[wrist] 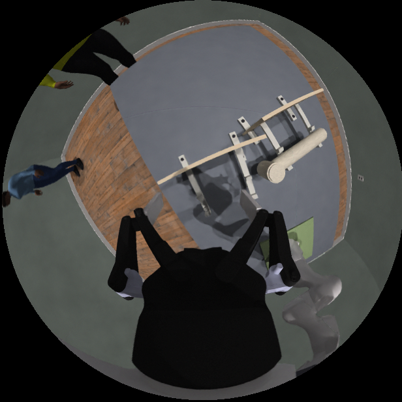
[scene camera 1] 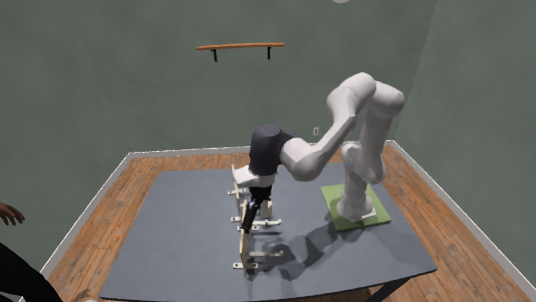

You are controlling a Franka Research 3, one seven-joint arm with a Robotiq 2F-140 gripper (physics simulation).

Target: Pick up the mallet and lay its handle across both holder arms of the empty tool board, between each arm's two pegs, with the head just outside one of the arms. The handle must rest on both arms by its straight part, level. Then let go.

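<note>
The pale wooden mallet (scene camera 1: 266, 209) (wrist: 302, 150) lies across the arms of the far tool board (wrist: 292, 104), its thick head outside that board's nearer arm, towards the empty board. The empty tool board (scene camera 1: 244, 250) (wrist: 215, 152) stands upright nearer the table's front edge, its two pegged arms pointing towards the robot base. My gripper (scene camera 1: 249, 217) (wrist: 201, 197) is open and empty, above the empty board, with the mallet off to the right in the wrist view. In the scene view the gripper and wrist hide the mallet's handle and part of both boards.
Both boards stand on the grey table (scene camera 1: 170, 225) (wrist: 185, 75). The robot base stands on a green mat (scene camera 1: 342, 222) (wrist: 306, 240). A wooden wall shelf (scene camera 1: 240, 46) hangs beyond the table. Two people stand beyond the table's edge in the wrist view.
</note>
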